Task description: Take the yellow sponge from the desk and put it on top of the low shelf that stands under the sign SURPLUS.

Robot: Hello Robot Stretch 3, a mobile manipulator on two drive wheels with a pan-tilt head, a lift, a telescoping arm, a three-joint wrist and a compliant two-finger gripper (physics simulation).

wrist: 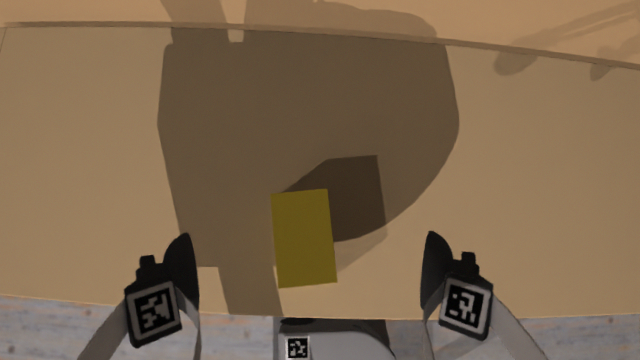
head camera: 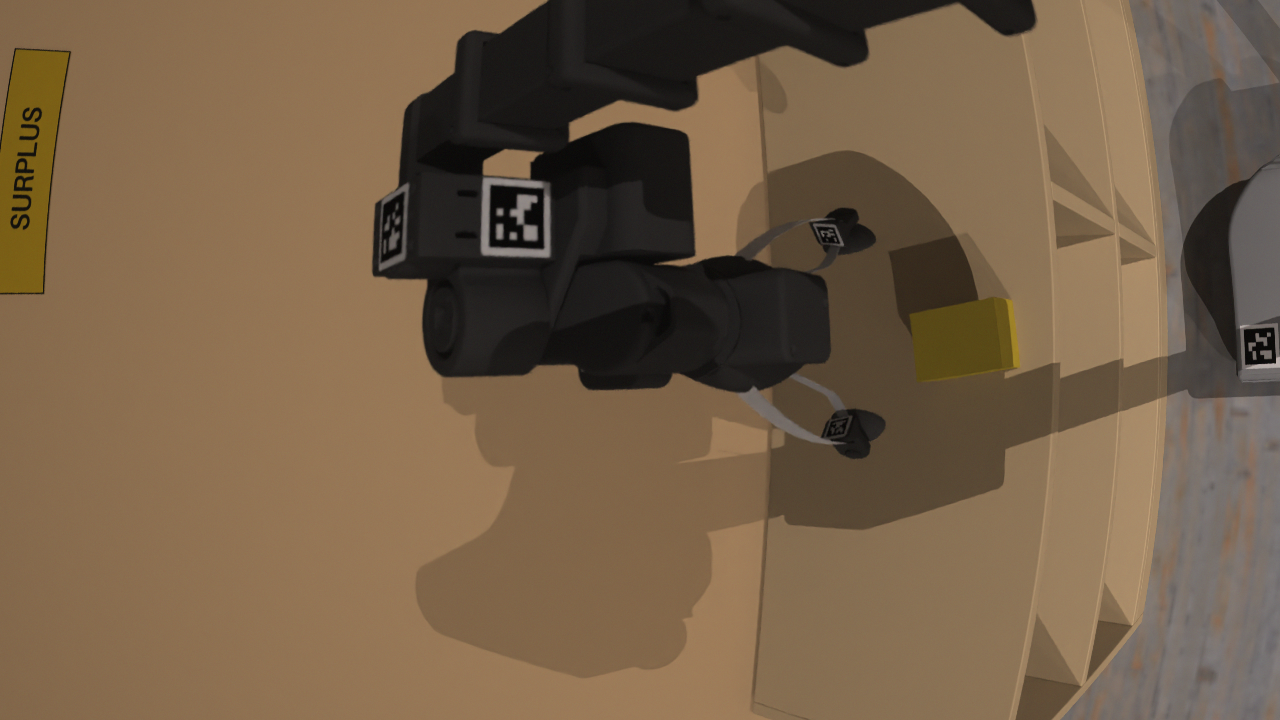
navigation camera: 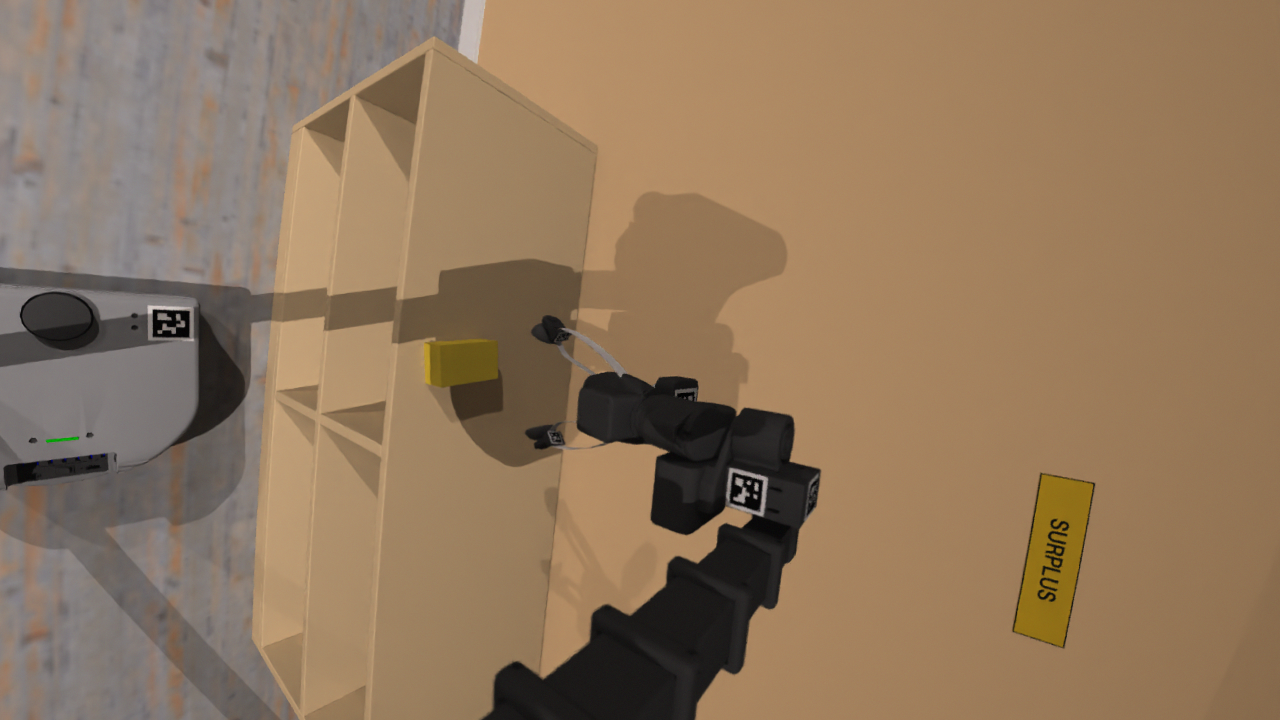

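Where they show: gripper, fingertip midpoint: (head camera: 864,332) (navigation camera: 537,380); robot's base, link origin: (navigation camera: 59,314).
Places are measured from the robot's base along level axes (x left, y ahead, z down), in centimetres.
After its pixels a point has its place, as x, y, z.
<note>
The yellow sponge (head camera: 962,340) {-40.0, -1.9, -65.6} (navigation camera: 463,361) {-39.5, -1.6, -65.6} (wrist: 304,239) rests on top of the low shelf (head camera: 877,617) {-52.5, 26.4, -61.0} (navigation camera: 501,179) {-47.6, 28.6, -61.0} (wrist: 540,200), towards its front edge. The sign SURPLUS (head camera: 34,170) {-69.3, -17.6, -139.2} (navigation camera: 1054,559) {-69.3, -17.6, -140.2} is on the wall above the shelf. My gripper (head camera: 845,331) {-39.6, -2.2, -82.0} (navigation camera: 549,385) {-39.6, -2.2, -82.0} (wrist: 309,260) {-39.6, -2.2, -82.0} is open, with its fingers wide apart and no thing between them. It hangs above the shelf top, apart from the sponge, on the wall side of it in the head and navigation views. The desk does not show in these views.
The shelf's front has open compartments. The orange-tan wall (head camera: 268,447) {-70.7, 4.9, -116.1} (navigation camera: 895,268) {-71.4, 17.1, -118.6} rises behind the shelf. My wheeled base (head camera: 1257,259) {-12.4, -11.9, -16.0} (navigation camera: 116,376) {-6.2, -9.2, -16.0} (wrist: 335,345) stands on the floor (head camera: 1208,537) {-23.1, 30.0, 0.0} (navigation camera: 134,179) {-9.3, 26.0, -0.1} in front of the shelf. My arm (head camera: 626,44) {-21.2, -8.5, -116.6} (navigation camera: 617,662) {-15.1, -8.3, -114.7} reaches over the shelf.
</note>
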